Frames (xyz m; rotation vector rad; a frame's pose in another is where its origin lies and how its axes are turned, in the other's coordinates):
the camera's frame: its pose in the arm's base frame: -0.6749 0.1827 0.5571 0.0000 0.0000 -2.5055
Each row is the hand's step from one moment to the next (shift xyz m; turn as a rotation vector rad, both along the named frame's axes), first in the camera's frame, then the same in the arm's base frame.
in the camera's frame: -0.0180 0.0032 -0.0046 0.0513 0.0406 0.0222
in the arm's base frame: 0.0164 0.0081 -0.0046 -0.0171 -0.0631 0.0222
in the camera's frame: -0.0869 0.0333 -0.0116 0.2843 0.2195 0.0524
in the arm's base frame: 0.0897 0.0248 -0.0116 -0.0983 -0.3455 0.0524
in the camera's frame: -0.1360 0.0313 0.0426 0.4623 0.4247 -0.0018
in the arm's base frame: 0.1280 0.0556 0.0426 -0.1196 -0.6163 -0.0018
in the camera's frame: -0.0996 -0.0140 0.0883 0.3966 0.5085 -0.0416
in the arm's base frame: 0.0718 0.0704 0.0883 -0.0170 -0.6447 -0.0416
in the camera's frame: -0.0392 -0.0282 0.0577 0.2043 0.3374 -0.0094
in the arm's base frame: 0.0148 0.0460 0.0577 0.0361 -0.3928 -0.0094
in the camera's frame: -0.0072 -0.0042 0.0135 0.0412 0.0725 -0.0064
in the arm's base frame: 0.0033 0.0077 0.0135 0.0099 -0.0828 -0.0064
